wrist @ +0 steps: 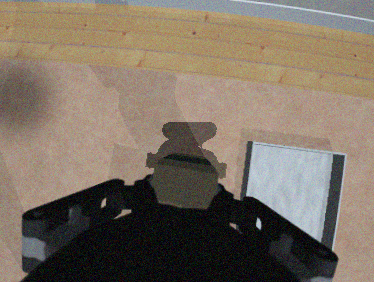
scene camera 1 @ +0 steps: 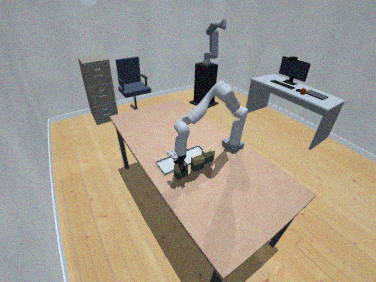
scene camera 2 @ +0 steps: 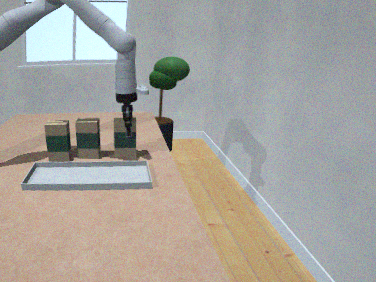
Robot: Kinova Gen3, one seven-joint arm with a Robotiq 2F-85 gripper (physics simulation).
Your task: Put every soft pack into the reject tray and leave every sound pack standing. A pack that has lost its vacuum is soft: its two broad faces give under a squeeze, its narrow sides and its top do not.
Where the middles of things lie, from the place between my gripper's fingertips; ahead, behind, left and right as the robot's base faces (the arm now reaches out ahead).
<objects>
My gripper is now 170 mm past the reject tray (scene camera 2: 94,175), 140 mm to the left of it and 70 mm above it.
</objects>
